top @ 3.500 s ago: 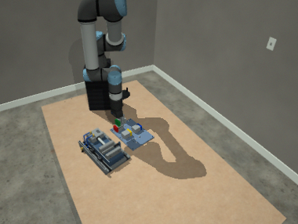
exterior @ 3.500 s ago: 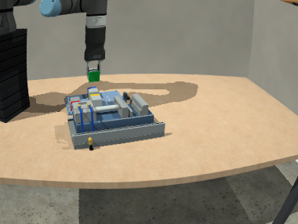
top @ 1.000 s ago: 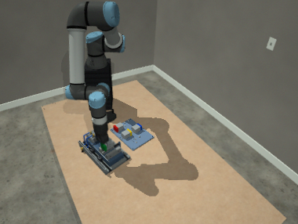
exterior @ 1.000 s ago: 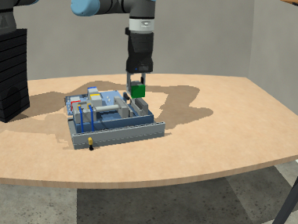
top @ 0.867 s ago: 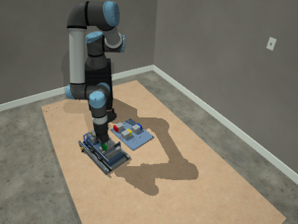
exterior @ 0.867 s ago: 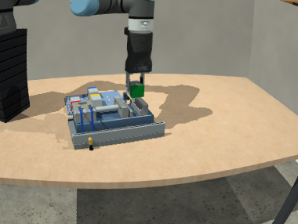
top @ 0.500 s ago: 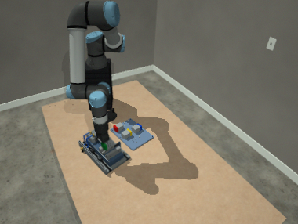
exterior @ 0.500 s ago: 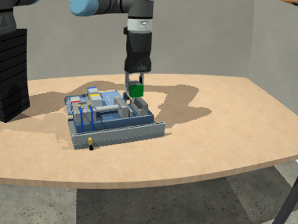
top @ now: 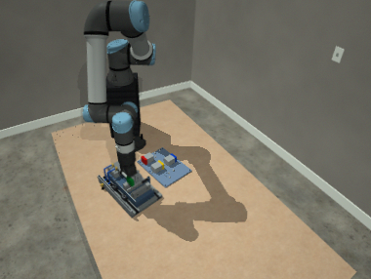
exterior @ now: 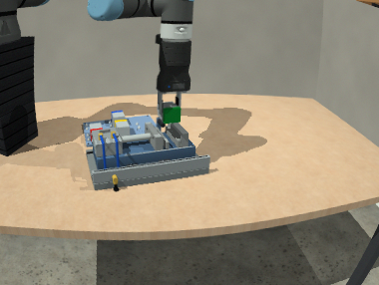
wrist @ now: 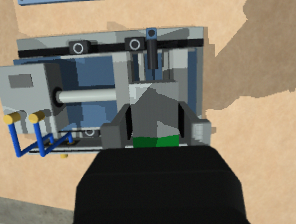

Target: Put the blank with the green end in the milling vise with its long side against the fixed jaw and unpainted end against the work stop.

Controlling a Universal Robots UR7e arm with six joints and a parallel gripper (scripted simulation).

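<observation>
My hand is 20 mm above the green-ended blank. From my hand the other things lie so: piston rod: 90 mm behind, 20 mm to the right, 80 mm below; then work stop rod: 20 mm behind, 50 mm to the left, 70 mm below; then fixed jaw: 30 mm ahead, 20 mm to the left, 80 mm below.
</observation>
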